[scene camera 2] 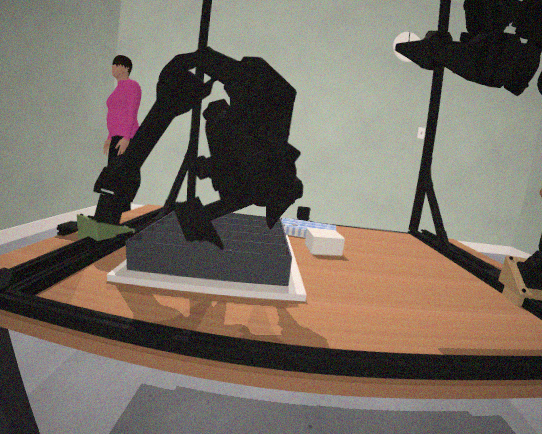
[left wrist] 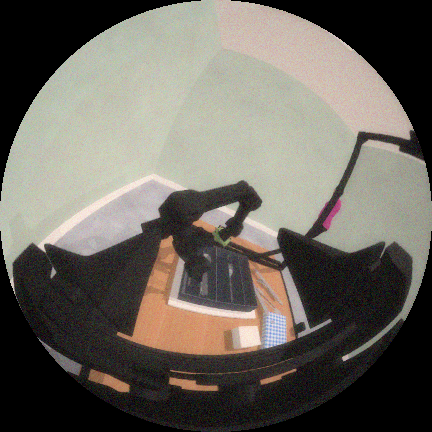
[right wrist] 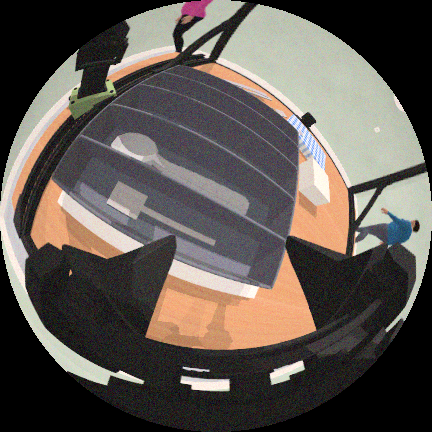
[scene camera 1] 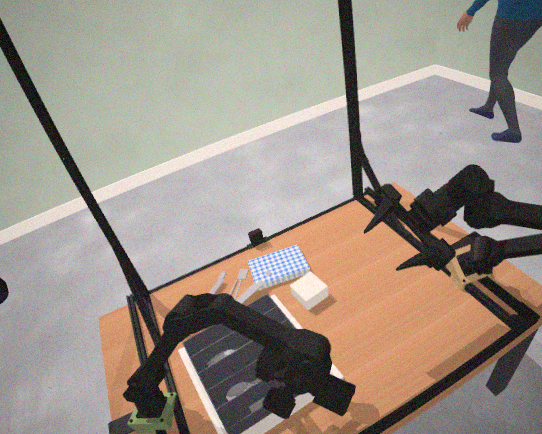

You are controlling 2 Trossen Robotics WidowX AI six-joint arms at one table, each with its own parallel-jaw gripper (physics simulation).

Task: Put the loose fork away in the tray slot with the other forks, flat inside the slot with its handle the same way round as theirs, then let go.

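Observation:
Loose cutlery lies behind the dark slotted tray (scene camera 1: pixel 200 345) (scene camera 2: pixel 210 265) (left wrist: pixel 220 302) (right wrist: pixel 210 125). I cannot tell which piece is the loose fork. A pale cutlery head (scene camera 1: pixel 222 357) shows in a middle slot; the other forks are not clear. A spoon (right wrist: pixel 135 145) and a square-headed utensil (right wrist: pixel 127 200) lie in the front slots. My right gripper (scene camera 2: pixel 246 237) (right wrist: pixel 232 241) is open and empty, low by the tray's front edge; its fingers are hidden in scene camera 1. My left gripper (scene camera 1: pixel 382 250) is open and empty, far to the right of the tray.
A white block (scene camera 1: pixel 309 290) (scene camera 2: pixel 325 242) (left wrist: pixel 246 337) (right wrist: pixel 314 182) stands to the right behind the tray. A blue checked cloth (scene camera 1: pixel 280 265) (left wrist: pixel 275 330) (right wrist: pixel 307 140) lies next to it. The tray sits on a white base (scene camera 1: pixel 287 312) (right wrist: pixel 235 289). Black frame bars edge the table.

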